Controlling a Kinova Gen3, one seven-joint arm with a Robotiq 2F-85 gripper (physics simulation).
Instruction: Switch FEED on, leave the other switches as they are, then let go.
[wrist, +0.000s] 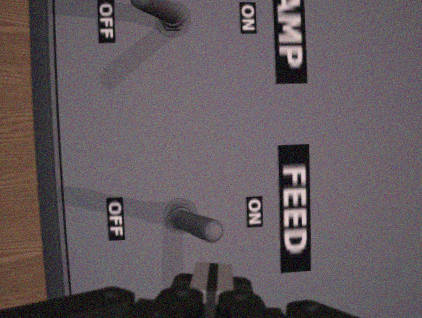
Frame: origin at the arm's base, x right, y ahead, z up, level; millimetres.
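Seen in the pictures: gripper, between the fingertips: (212, 288).
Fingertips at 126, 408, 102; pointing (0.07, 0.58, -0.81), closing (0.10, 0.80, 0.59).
Offsets run from my fingertips to a thing's top centre, as dx, dy, dz. "spot": to the spot under its first point. Level surfaces: height alone.
The FEED switch @[spot: -11, +28, -56] (195, 224) is a grey toggle lever below the middle of the wrist view. Its base is at the left and its rounded tip leans right, toward its ON label @[spot: -9, +80, -70] (254, 211) and away from its OFF label @[spot: -9, +5, -112] (115, 218). The FEED name plate (294, 208) is to the right of the ON label. My gripper (212, 288) is shut and empty, its fingertips together just below the lever's tip in the view, with a gap between them in the picture. How far above the panel the fingertips are is hard to tell.
Another switch @[spot: -124, +20, -68] (162, 12) is cut off at the top, its lever leaning left toward its OFF label (106, 21); its name plate @[spot: -111, +103, -57] (290, 45) shows partly, reading "AMP". The grey panel (360, 150) ends at the left, beside a wooden surface @[dz -189] (17, 150).
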